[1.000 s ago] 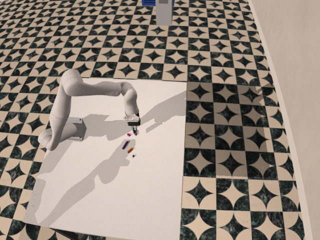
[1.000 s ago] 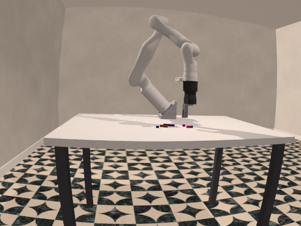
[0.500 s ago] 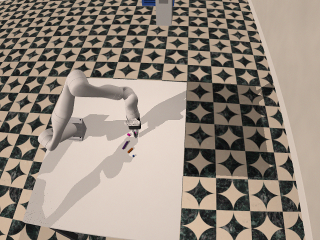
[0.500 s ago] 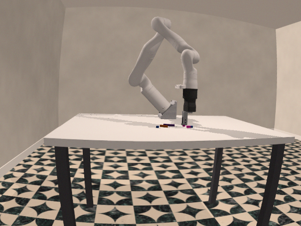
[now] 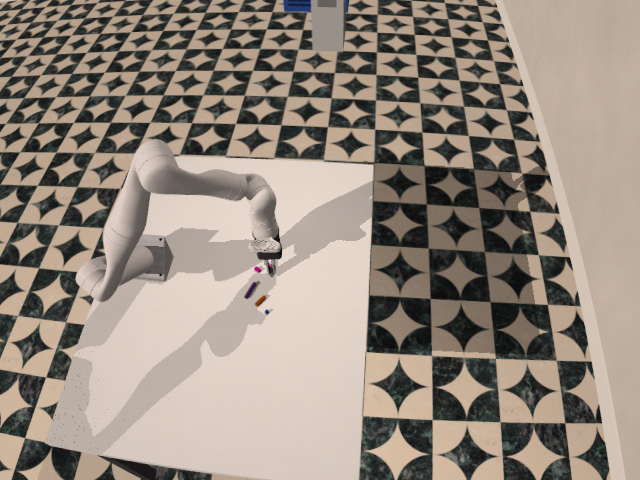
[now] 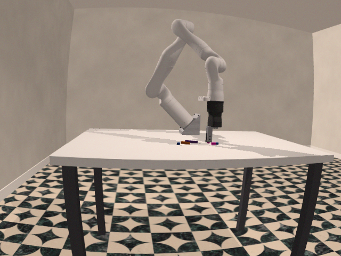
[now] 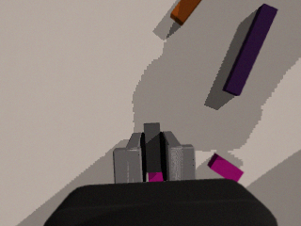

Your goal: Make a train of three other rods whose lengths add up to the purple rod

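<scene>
Right now my hand is 20 mm above the grey rod. From my hand the other things lie so: purple rod: 50 mm behind, 70 mm to the right, 30 mm below; orange rod: 10 mm behind, 100 mm to the right, 30 mm below.
</scene>
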